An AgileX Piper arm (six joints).
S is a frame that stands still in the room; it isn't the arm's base.
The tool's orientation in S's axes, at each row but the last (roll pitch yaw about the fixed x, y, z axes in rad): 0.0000 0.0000 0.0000; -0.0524 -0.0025 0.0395; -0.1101 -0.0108 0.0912; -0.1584 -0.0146 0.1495; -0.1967 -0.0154 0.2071; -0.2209 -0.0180 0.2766; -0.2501 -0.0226 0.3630; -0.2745 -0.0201 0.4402; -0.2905 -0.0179 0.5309; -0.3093 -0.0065 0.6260; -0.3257 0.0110 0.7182; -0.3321 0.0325 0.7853
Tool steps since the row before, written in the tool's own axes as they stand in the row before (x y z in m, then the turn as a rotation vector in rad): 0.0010 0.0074 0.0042 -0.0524 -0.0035 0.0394; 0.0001 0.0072 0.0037 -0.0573 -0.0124 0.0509; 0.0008 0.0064 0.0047 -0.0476 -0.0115 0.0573; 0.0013 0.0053 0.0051 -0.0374 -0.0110 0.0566; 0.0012 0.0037 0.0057 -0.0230 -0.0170 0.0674; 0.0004 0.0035 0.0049 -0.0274 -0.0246 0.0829; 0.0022 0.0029 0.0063 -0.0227 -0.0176 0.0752; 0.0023 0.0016 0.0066 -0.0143 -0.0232 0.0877; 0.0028 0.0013 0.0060 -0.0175 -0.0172 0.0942; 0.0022 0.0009 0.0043 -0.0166 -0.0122 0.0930; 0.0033 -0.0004 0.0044 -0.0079 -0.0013 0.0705; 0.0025 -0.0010 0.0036 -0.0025 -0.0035 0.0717
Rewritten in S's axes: 0.0010 0.0074 0.0042 -0.0524 -0.0035 0.0394; -0.0002 0.0074 0.0033 -0.0570 -0.0120 0.0513; 0.0001 0.0069 0.0040 -0.0476 -0.0095 0.0577; 0.0003 0.0062 0.0042 -0.0375 -0.0076 0.0571; 0.0001 0.0049 0.0049 -0.0228 -0.0084 0.0691; -0.0009 0.0044 0.0040 -0.0263 -0.0135 0.0858; 0.0004 0.0048 0.0054 -0.0234 -0.0072 0.0767; 0.0006 0.0039 0.0060 -0.0152 -0.0056 0.0904; 0.0008 0.0039 0.0054 -0.0219 -0.0007 0.0949; 0.0005 0.0030 0.0038 -0.0237 0.0034 0.0922; 0.0018 0.0030 0.0043 -0.0194 0.0113 0.0673; 0.0017 0.0020 0.0036 -0.0144 0.0140 0.0690
